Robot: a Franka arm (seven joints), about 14 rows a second.
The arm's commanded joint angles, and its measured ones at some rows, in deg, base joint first. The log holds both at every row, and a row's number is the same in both.
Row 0, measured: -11.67 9.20 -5.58 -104.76 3.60 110.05 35.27
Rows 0 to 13, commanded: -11.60 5.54 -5.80 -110.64 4.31 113.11 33.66; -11.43 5.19 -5.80 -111.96 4.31 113.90 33.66; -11.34 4.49 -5.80 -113.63 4.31 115.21 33.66; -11.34 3.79 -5.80 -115.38 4.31 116.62 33.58; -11.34 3.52 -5.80 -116.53 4.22 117.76 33.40; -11.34 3.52 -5.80 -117.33 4.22 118.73 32.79; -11.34 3.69 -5.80 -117.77 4.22 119.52 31.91; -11.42 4.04 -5.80 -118.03 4.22 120.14 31.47; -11.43 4.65 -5.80 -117.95 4.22 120.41 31.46; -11.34 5.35 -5.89 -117.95 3.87 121.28 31.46; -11.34 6.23 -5.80 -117.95 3.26 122.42 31.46; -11.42 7.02 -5.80 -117.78 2.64 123.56 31.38; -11.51 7.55 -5.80 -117.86 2.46 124.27 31.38; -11.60 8.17 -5.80 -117.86 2.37 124.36 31.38
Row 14, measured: -11.56 7.19 -5.59 -117.38 3.16 122.56 32.08
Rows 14 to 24, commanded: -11.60 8.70 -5.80 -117.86 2.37 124.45 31.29; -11.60 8.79 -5.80 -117.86 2.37 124.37 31.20; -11.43 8.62 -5.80 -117.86 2.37 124.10 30.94; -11.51 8.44 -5.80 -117.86 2.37 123.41 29.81; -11.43 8.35 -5.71 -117.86 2.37 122.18 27.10; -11.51 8.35 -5.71 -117.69 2.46 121.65 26.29; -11.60 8.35 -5.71 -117.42 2.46 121.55 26.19; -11.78 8.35 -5.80 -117.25 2.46 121.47 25.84; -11.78 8.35 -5.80 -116.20 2.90 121.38 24.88; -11.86 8.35 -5.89 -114.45 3.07 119.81 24.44; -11.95 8.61 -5.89 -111.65 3.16 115.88 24.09
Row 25, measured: -11.60 8.89 -5.75 -116.06 3.04 121.52 25.59
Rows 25 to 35, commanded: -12.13 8.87 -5.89 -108.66 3.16 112.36 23.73; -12.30 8.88 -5.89 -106.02 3.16 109.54 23.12; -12.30 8.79 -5.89 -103.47 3.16 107.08 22.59; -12.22 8.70 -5.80 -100.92 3.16 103.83 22.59; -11.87 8.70 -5.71 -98.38 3.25 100.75 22.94; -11.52 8.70 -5.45 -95.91 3.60 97.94 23.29; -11.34 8.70 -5.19 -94.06 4.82 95.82 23.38; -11.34 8.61 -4.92 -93.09 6.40 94.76 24.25; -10.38 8.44 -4.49 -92.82 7.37 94.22 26.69; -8.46 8.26 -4.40 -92.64 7.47 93.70 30.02; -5.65 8.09 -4.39 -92.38 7.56 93.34 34.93
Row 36, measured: -9.46 7.64 -4.50 -94.22 6.31 95.31 28.25
